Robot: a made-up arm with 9 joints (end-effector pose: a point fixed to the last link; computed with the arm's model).
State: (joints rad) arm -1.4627 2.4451 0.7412 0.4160 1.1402 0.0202 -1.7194 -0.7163 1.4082
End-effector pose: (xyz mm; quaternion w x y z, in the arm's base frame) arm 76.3 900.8 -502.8 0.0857 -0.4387 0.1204 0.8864
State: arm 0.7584 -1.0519 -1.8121 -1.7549 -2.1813 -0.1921 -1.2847 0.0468 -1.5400
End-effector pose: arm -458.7 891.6 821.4 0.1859 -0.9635 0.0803 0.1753
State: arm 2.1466 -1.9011 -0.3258 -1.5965 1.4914 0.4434 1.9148 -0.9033 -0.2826
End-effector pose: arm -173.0 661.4 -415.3 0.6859 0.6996 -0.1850 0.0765
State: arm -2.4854 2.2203 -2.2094 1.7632 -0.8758 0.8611 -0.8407 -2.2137 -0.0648
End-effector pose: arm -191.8 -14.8 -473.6 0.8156 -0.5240 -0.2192 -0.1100
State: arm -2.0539 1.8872 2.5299 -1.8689 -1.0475 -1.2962 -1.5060 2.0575 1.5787
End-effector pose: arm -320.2 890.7 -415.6 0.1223 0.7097 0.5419 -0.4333
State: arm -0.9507 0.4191 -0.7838 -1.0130 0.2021 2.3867 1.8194 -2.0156 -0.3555
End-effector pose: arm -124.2 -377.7 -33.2 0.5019 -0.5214 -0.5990 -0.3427
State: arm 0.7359 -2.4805 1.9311 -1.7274 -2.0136 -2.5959 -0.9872 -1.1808 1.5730
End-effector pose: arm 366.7 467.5 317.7 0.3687 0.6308 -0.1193 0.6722
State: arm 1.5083 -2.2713 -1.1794 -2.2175 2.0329 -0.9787 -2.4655 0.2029 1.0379
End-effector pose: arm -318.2 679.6 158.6 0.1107 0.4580 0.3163 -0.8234
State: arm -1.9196 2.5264 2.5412 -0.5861 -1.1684 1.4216 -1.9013 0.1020 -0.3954
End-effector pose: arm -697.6 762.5 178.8 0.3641 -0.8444 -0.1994 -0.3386
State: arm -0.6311 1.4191 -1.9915 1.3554 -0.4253 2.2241 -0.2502 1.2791 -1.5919
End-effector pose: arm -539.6 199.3 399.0 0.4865 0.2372 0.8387 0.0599
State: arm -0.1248 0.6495 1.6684 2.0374 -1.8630 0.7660 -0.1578 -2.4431 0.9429
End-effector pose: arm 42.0 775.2 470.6 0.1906 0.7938 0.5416 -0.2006
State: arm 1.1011 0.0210 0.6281 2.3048 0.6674 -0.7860 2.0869 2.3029 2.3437
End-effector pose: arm -110.2 66.4 243.3 0.7628 0.3440 0.4917 -0.2408
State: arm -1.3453 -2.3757 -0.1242 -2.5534 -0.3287 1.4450 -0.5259 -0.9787 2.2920
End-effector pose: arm 27.8 258.8 665.6 0.3804 -0.0661 -0.7212 0.5752
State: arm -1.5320 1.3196 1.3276 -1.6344 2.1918 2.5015 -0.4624 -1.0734 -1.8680
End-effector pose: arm -821.6 761.4 -53.0 0.4757 0.7310 0.3029 -0.3843
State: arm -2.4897 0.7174 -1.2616 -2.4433 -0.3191 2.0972 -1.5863 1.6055 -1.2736
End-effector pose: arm 430.6 48.5 -384.5 0.0204 -0.4753 0.6556 0.5864
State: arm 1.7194 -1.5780 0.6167 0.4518 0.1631 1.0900 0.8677 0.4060 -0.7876
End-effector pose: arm 705.4 258.9 839.1 0.3961 -0.4880 -0.5245 0.5743
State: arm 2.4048 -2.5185 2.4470 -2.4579 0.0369 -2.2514 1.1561 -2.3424 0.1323
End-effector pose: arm 715.1 521.0 -58.2 0.7118 0.5442 -0.3788 0.2314
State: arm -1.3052 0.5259 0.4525 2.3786 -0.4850 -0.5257 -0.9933 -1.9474 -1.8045
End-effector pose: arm -57.8 818.9 31.1 0.1080 -0.7290 0.6240 0.2599
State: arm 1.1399 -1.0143 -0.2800 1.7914 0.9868 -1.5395 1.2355 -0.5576 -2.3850
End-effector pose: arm 310.7 450.1 269.6 0.0630 0.6111 -0.3161 0.7230
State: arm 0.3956 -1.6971 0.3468 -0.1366 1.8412 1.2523 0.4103 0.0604 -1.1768
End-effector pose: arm 669.1 -262.3 518.0 0.2538 0.0138 -0.9516 0.1725
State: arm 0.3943 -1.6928 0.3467 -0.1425 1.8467 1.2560 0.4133 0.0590 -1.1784
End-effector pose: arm 670.7 -265.3 510.2 0.2536 0.0160 -0.9525 0.1677
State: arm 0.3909 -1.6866 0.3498 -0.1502 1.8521 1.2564 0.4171 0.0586 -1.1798
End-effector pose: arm 670.3 -270.4 503.1 0.2530 0.0168 -0.9535 0.1628
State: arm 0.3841 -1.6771 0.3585 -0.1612 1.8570 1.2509 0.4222 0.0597 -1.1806
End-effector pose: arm 666.4 -279.4 497.3 0.2523 0.0152 -0.9545 0.1583
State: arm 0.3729 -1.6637 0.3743 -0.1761 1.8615 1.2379 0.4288 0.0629 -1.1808
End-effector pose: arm 658.1 -293.0 492.8 0.2513 0.0107 -0.9555 0.1541
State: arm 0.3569 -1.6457 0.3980 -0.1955 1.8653 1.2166 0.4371 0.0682 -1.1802
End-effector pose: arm 644.8 -311.9 489.0 0.2503 0.0030 -0.9565 0.1499
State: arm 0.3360 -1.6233 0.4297 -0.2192 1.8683 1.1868 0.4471 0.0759 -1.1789
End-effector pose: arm 626.3 -335.6 485.3 0.2493 -0.0075 -0.9574 0.1456
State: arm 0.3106 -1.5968 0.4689 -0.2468 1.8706 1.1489 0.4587 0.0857 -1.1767
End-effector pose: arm 603.1 -363.5 480.5 0.2487 -0.0202 -0.9581 0.1408
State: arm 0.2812 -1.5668 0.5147 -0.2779 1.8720 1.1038 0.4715 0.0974 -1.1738
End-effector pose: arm 575.6 -394.5 473.1 0.2489 -0.0345 -0.9584 0.1351
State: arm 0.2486 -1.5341 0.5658 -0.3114 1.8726 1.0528 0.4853 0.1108 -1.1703
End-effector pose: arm 545.0 -427.3 462.1 0.2501 -0.0492 -0.9585 0.1280
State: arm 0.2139 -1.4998 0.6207 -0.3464 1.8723 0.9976 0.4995 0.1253 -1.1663
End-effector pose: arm 512.6 -460.3 446.6 0.2525 -0.0638 -0.9581 0.1196
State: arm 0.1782 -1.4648 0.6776 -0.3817 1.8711 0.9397 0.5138 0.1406 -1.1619
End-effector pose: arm 479.7 -492.1 426.5 0.2561 -0.0771 -0.9573 0.1098
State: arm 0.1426 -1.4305 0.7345 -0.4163 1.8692 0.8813 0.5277 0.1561 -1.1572
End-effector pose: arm 448.0 -521.3 402.2 0.2608 -0.0886 -0.9562 0.0989
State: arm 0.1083 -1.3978 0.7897 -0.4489 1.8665 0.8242 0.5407 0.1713 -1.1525
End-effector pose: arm 418.5 -546.9 375.1 0.2663 -0.0981 -0.9549 0.0874
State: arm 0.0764 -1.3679 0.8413 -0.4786 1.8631 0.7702 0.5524 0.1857 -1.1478
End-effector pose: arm 392.3 -568.3 346.9 0.2723 -0.1054 -0.9534 0.0761
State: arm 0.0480 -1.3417 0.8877 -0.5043 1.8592 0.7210 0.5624 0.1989 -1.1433
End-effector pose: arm 370.0 -585.4 319.6 0.2786 -0.1108 -0.9517 0.0657
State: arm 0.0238 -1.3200 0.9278 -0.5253 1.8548 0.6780 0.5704 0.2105 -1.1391
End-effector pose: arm 351.5 -598.4 295.5 0.2847 -0.1149 -0.9500 0.0569
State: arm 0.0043 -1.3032 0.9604 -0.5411 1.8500 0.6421 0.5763 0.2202 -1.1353
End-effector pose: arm 336.9 -607.8 276.1 0.2905 -0.1181 -0.9482 0.0503
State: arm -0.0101 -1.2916 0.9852 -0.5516 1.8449 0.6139 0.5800 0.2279 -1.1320
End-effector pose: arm 325.7 -614.1 262.7 0.2958 -0.1209 -0.9464 0.0464
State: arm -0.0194 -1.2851 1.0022 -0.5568 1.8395 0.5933 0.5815 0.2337 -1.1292
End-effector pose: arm 317.5 -618.1 255.9 0.3005 -0.1238 -0.9446 0.0452
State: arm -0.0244 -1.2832 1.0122 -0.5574 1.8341 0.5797 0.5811 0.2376 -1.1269
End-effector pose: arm 311.8 -620.1 255.3 0.3045 -0.1269 -0.9429 0.0467
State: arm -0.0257 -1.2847 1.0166 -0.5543 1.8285 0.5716 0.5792 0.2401 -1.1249
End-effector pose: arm 307.9 -620.7 259.7 0.3081 -0.1302 -0.9411 0.0501
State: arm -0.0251 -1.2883 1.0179 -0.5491 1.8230 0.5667 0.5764 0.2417 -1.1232
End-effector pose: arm 304.9 -620.4 267.1 0.3112 -0.1338 -0.9393 0.0547
